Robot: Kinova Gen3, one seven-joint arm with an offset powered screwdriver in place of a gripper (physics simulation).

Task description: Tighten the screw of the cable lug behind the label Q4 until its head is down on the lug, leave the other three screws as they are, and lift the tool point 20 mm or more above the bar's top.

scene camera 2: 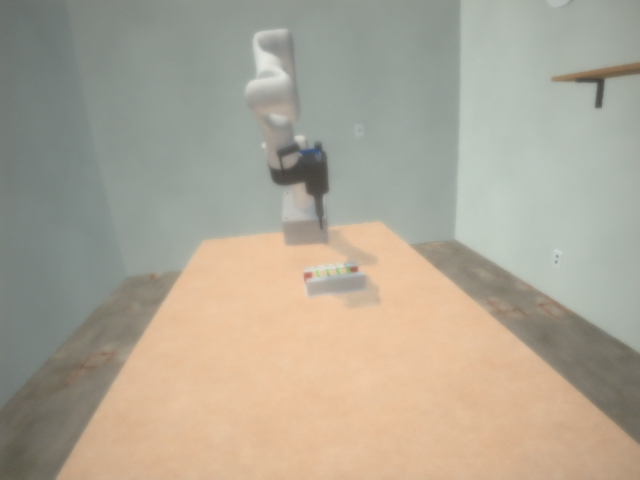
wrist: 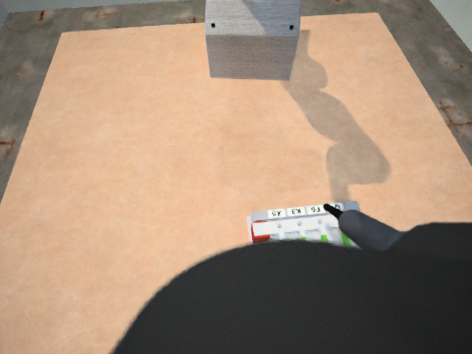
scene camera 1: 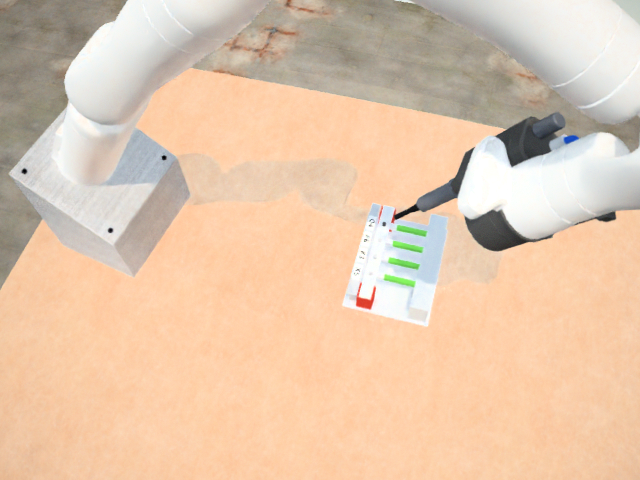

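Seen in the pictures: end effector, tool point: (scene camera 2: 321, 229) (wrist: 325, 206) (scene camera 1: 395, 217); arm's base, origin of the base link: (scene camera 2: 303, 201) (scene camera 1: 87, 159).
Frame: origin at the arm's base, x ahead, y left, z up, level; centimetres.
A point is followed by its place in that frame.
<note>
The white block (scene camera 1: 432, 242) {x 54.3, y 13.2, z -12.4 cm} (scene camera 2: 336, 285) {x 56.5, y 10.0, z -14.6 cm} (wrist: 355, 205) {x 43.2, y 16.8, z -13.0 cm} lies on the table. Its label Q4 (scene camera 1: 371, 223) {x 43.6, y 13.3, z -13.0 cm} is at one end of the label row; the tool partly covers it in the wrist view. Behind Q4, a dark round spot (scene camera 1: 383, 224) {x 45.7, y 13.3, z -12.2 cm} shows on the white bar (scene camera 1: 367, 290) {x 47.4, y 1.3, z -13.0 cm} (wrist: 265, 229) {x 47.4, y 1.9, z -13.0 cm}. The other three positions show small pale dots. How high the screw heads stand is too small to tell. My screwdriver's tip (scene camera 1: 397, 217) {x 49.3, y 6.5, z 1.7 cm} (scene camera 2: 321, 227) {x 49.6, y 6.8, z 1.8 cm} (wrist: 327, 207) {x 49.5, y 6.5, z 2.3 cm} is in the air above the block, apart from it in scene camera 2. It has no fingers.
Green strips (scene camera 1: 411, 230) {x 50.4, y 14.0, z -12.3 cm} (wrist: 346, 240) {x 49.1, y 13.9, z -12.3 cm} cross the block behind the bar, and red pieces (scene camera 1: 364, 299) {x 47.4, y 0.0, z -13.8 cm} (wrist: 259, 232) {x 47.8, y 1.0, z -13.0 cm} sit at the bar's ends. The grey robot base (scene camera 1: 155, 222) {x 9.5, y -0.5, z -12.5 cm} (scene camera 2: 305, 231) {x 9.5, y 0.0, z -11.1 cm} (wrist: 251, 57) {x 9.5, y 0.1, z -11.2 cm} stands at the table's far end in the wrist view. The arm's shadow crosses the table.
</note>
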